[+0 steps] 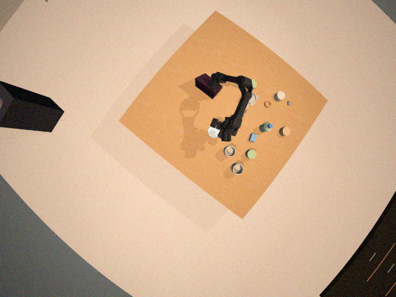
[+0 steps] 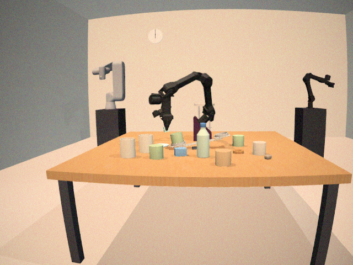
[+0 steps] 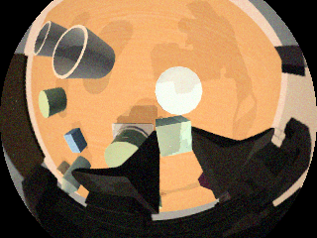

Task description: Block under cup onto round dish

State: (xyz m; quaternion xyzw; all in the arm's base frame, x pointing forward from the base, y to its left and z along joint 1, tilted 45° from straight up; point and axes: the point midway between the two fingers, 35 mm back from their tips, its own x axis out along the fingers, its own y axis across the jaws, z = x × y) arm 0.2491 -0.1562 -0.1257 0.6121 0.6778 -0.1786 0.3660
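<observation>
Now: gripper tip 100 mm above the white dish, 40 mm to the left of it and 30 mm past it. Round my gripper tip: bottle: 260 mm ahead, 230 mm to the left, 10 mm above; then pale green block: 10 mm above; then blue block: 240 mm ahead, 110 mm to the left, 80 mm below.
</observation>
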